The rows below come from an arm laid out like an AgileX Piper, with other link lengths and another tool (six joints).
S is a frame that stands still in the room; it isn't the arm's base.
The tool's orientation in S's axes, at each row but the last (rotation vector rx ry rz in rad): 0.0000, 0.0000, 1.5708; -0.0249, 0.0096, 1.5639; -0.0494, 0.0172, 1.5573; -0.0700, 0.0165, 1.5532; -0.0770, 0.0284, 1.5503; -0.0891, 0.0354, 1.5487
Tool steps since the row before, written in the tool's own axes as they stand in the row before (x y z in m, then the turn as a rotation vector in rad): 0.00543, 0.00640, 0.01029, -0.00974, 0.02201, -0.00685; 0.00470, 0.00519, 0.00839, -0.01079, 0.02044, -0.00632; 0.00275, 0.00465, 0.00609, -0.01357, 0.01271, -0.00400; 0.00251, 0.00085, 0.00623, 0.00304, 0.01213, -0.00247; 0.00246, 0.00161, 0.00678, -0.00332, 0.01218, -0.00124; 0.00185, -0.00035, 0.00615, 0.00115, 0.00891, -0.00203
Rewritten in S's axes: -0.00640, 0.00543, 0.01029, -0.02201, -0.00974, -0.00685; -0.00524, 0.00492, 0.00823, -0.02045, -0.01079, -0.00628; -0.00473, 0.00307, 0.00587, -0.01281, -0.01357, -0.00369; -0.00101, 0.00286, 0.00605, -0.01198, 0.00309, -0.00305; -0.00176, 0.00294, 0.00655, -0.01220, -0.00317, -0.00140; 0.00019, 0.00233, 0.00599, -0.00881, 0.00116, -0.00243
